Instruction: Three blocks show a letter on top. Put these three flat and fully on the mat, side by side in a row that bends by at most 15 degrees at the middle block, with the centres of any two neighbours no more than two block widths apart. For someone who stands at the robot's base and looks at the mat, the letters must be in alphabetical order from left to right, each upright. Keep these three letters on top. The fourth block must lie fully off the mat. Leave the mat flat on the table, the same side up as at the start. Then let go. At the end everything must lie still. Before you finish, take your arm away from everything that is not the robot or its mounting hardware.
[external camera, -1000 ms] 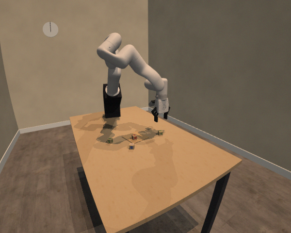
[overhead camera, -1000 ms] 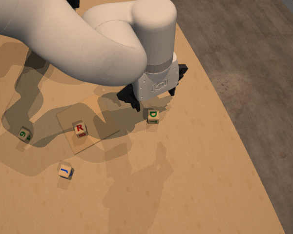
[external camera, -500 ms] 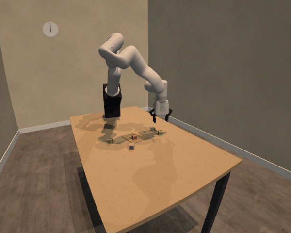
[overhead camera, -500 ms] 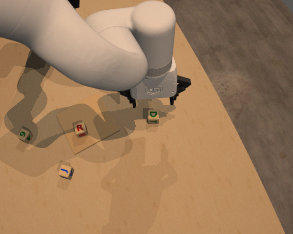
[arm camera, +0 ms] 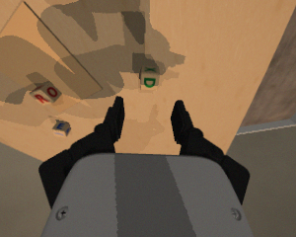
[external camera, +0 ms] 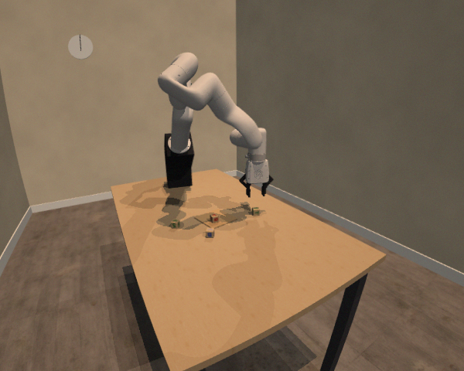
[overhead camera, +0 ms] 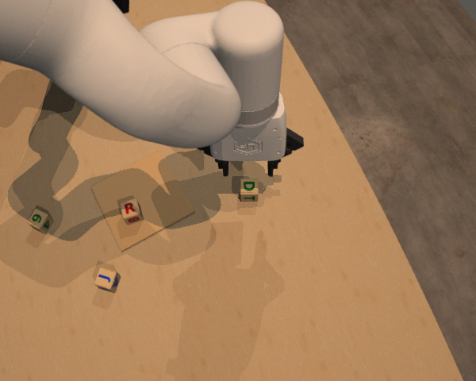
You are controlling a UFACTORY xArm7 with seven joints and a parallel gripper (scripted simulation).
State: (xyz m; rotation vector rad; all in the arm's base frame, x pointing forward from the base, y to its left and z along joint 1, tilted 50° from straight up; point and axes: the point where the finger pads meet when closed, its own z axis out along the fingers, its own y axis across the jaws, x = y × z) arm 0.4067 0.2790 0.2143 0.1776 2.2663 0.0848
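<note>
The green D block is 90 mm below my hand. Also, from my hand: tan mat (190 mm to the right, 110 mm below, 20 mm behind).
</note>
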